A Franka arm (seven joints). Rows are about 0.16 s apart.
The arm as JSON. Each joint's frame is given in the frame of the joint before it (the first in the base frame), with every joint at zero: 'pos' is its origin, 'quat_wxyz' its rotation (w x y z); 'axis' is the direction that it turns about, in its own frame. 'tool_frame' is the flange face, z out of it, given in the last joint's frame.
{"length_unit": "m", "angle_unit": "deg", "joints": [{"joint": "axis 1", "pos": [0.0, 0.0, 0.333], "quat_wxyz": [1.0, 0.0, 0.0, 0.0], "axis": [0.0, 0.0, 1.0]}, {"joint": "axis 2", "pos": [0.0, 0.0, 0.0], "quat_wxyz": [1.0, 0.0, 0.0, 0.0], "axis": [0.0, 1.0, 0.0]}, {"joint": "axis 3", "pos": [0.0, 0.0, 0.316], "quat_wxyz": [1.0, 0.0, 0.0, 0.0], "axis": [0.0, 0.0, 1.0]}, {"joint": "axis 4", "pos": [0.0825, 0.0, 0.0], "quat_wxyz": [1.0, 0.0, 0.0, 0.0], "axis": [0.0, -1.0, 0.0]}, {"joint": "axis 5", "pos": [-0.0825, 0.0, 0.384], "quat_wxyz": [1.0, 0.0, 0.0, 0.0], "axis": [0.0, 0.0, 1.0]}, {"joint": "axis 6", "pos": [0.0, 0.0, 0.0], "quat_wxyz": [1.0, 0.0, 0.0, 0.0], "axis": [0.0, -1.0, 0.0]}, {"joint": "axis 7", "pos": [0.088, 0.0, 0.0], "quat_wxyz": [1.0, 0.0, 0.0, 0.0], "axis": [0.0, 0.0, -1.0]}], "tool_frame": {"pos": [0.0, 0.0, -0.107], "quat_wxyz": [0.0, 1.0, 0.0, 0.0]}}
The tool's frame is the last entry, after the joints.
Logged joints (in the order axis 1, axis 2, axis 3, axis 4, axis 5, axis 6, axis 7), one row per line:
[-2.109 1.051 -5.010 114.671 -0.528 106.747 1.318]
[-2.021 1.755 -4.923 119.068 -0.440 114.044 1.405]
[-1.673 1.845 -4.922 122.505 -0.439 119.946 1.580]
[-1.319 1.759 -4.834 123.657 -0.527 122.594 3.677]
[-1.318 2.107 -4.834 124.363 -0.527 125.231 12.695]
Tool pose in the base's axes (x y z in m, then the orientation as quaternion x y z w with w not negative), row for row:
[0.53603 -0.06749 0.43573 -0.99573 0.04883 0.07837 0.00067]
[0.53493 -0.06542 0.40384 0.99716 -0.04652 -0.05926 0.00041]
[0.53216 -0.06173 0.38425 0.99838 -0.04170 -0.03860 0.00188]
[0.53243 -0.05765 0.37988 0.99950 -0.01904 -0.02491 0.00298]
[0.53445 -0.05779 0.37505 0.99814 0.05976 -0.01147 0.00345]
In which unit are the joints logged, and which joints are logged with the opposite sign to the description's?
The joints are logged in degrees. Opposite sign: axis 4, axis 7.
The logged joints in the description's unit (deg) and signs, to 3 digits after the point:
[-2.109 1.051 -5.010 -114.671 -0.528 106.747 -1.318]
[-2.021 1.755 -4.923 -119.068 -0.440 114.044 -1.405]
[-1.673 1.845 -4.922 -122.505 -0.439 119.946 -1.580]
[-1.319 1.759 -4.834 -123.657 -0.527 122.594 -3.677]
[-1.318 2.107 -4.834 -124.363 -0.527 125.231 -12.695]

